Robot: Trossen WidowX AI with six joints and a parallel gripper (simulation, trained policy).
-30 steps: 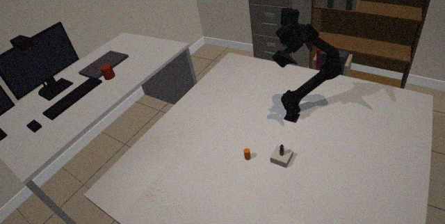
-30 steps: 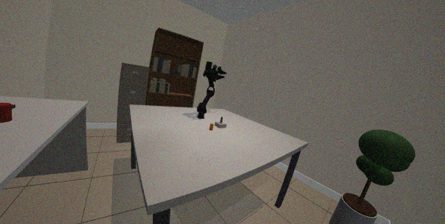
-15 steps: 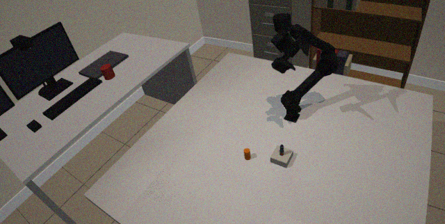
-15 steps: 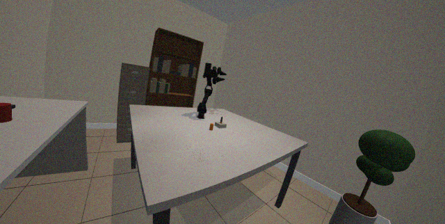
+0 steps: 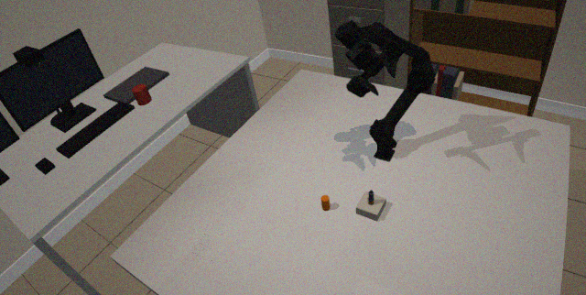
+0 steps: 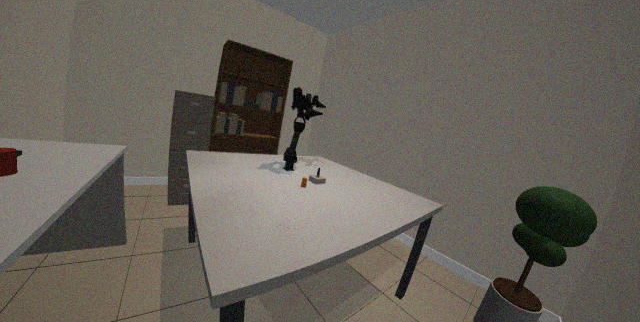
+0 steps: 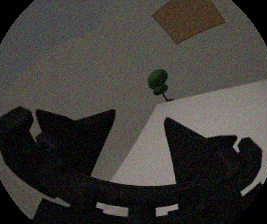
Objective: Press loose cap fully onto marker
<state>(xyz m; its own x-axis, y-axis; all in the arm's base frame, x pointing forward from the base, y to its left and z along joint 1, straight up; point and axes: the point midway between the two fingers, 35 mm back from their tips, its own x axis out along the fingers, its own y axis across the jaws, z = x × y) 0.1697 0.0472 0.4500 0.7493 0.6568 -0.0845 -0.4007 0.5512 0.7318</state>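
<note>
Now: the orange cap 42 cm below my gripper tip, 15 cm to the right of it and 13 cm ahead of it. From my gripper tip the other things lie so: dark marker 38 cm below, 7 cm ahead, 1 cm to the right; pale holder block 43 cm below, 7 cm ahead, 1 cm to the right.
</note>
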